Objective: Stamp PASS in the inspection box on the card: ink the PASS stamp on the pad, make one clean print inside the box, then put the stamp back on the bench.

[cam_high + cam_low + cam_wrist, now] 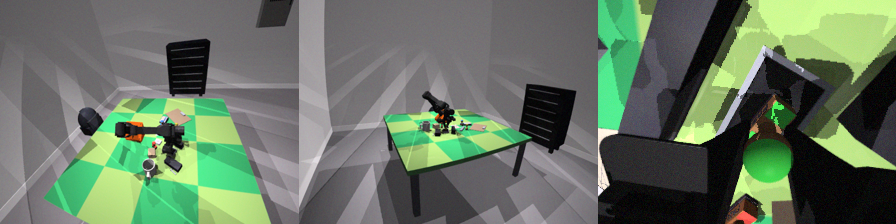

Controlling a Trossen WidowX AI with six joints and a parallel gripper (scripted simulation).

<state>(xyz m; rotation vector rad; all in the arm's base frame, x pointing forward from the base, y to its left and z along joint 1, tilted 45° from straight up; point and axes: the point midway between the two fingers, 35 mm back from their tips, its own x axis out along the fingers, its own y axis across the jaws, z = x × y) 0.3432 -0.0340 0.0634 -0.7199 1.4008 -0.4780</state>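
My gripper tip is 4 cm above the dark-rimmed ink pad. Round my gripper tip: green-knobbed pass stamp (1 cm below); brown box (12 cm behind, 7 cm to the right, 2 cm below); red-knobbed stamp (12 cm behind, 2 cm below).
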